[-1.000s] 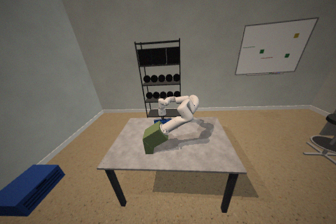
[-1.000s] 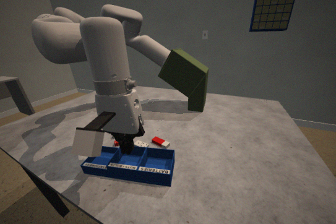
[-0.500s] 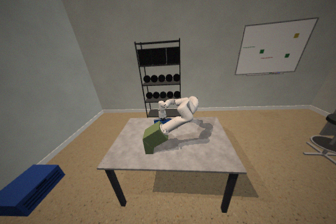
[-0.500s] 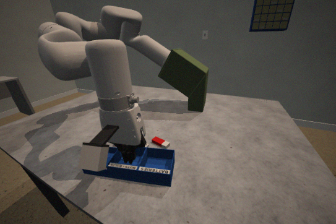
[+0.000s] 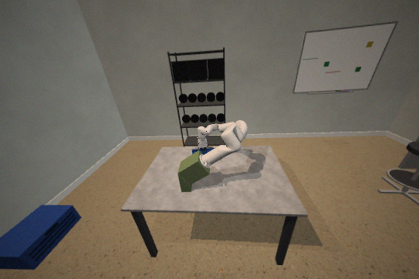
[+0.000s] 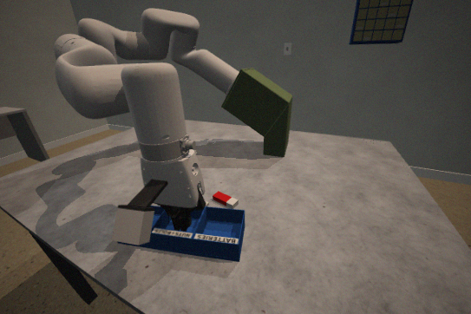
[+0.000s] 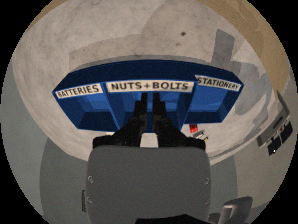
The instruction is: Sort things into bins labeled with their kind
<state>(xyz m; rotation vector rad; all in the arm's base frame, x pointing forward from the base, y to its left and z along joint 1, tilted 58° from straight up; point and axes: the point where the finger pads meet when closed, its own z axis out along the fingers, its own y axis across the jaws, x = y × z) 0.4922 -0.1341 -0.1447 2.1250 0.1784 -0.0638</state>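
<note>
Now: hand 1 cm short of the blue bin and 1 cm above it. The rest, counted from my hand: white domino 9 cm behind, 3 cm below, 1 cm to the right; then red die 10 cm to the right, 6 cm behind, 3 cm below; then red-and-white eraser 12 cm behind, 5 cm to the left, 3 cm below.
</note>
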